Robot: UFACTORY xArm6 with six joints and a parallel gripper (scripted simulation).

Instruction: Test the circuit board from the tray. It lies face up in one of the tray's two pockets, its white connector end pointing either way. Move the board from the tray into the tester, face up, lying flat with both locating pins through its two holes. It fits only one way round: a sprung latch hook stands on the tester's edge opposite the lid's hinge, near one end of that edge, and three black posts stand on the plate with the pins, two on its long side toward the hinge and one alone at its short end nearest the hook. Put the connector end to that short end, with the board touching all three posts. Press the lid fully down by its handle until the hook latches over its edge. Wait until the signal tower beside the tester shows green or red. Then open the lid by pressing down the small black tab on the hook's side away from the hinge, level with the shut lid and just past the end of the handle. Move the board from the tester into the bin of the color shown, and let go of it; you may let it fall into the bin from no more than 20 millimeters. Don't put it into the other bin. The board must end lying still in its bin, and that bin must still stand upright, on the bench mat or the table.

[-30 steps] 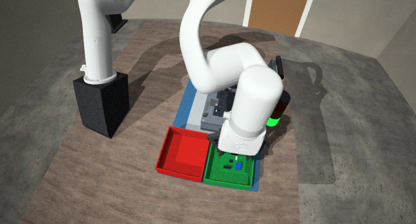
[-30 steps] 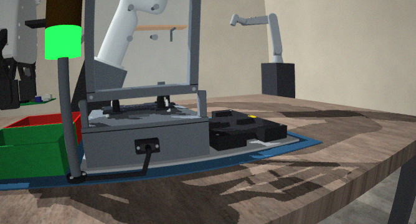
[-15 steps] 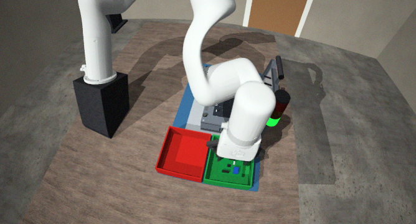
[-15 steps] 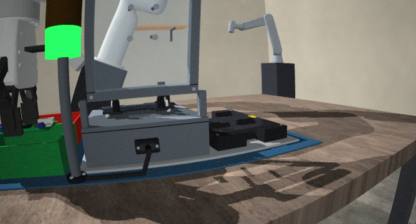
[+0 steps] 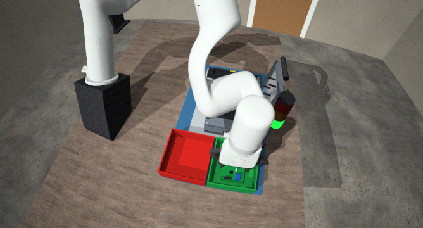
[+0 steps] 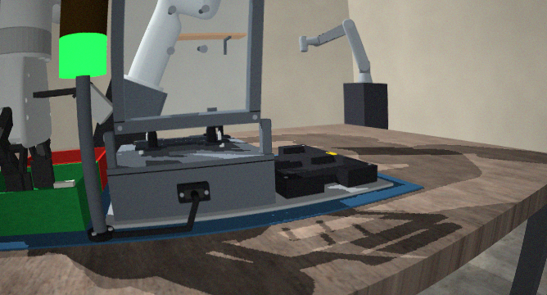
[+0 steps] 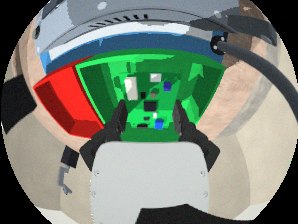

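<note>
The green bin is 20 mm below my hand. Round my hand: plate (210 mm to the left, 40 mm above, 30 mm behind); red bin (150 mm behind, 20 mm below, 10 mm to the left); green circuit board (10 mm below).
</note>
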